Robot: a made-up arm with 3 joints. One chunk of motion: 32 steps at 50 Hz.
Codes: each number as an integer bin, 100 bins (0 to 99) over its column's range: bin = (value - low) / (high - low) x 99, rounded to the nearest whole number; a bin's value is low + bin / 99 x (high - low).
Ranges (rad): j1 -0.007..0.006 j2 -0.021..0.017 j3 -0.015..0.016
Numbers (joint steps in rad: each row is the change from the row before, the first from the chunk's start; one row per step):
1: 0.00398 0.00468 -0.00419
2: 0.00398 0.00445 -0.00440
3: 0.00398 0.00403 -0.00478
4: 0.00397 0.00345 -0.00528
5: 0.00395 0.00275 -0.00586
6: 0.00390 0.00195 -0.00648
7: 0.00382 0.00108 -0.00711
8: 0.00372 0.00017 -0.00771
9: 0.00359 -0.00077 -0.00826
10: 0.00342 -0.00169 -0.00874
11: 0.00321 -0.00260 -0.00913
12: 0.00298 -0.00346 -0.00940
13: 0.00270 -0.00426 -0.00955
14: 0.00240 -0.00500 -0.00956
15: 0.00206 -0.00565 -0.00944
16: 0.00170 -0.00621 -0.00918
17: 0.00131 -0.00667 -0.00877
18: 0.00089 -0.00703 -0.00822
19: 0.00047 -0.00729 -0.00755
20: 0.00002 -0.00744 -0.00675
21: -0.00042 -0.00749 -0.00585
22: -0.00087 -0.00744 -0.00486
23: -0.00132 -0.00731 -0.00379
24: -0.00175 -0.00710 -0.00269
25: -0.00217 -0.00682 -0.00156
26: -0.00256 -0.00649 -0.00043
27: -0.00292 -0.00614 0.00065
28: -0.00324 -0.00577 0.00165
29: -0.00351 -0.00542 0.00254
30: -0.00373 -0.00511 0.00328
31: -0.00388 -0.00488 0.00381
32: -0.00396 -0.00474 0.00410
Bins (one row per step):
1: 84 67 35
2: 84 66 34
3: 84 65 33
4: 84 64 31
5: 83 62 29
6: 83 60 27
7: 82 58 25
8: 82 55 23
9: 81 53 22
10: 79 50 20
11: 78 48 19
12: 76 46 18
13: 74 44 17
14: 72 42 17
15: 69 40 18
16: 66 39 19
17: 63 37 20
18: 60 36 22
19: 57 36 24
20: 53 35 26
21: 50 35 29
22: 47 35 32
23: 43 36 36
24: 40 36 39
25: 37 37 43
26: 34 38 47
27: 31 39 50
28: 29 40 53
29: 27 41 56
30: 25 41 58
31: 24 42 60
32: 23 42 61

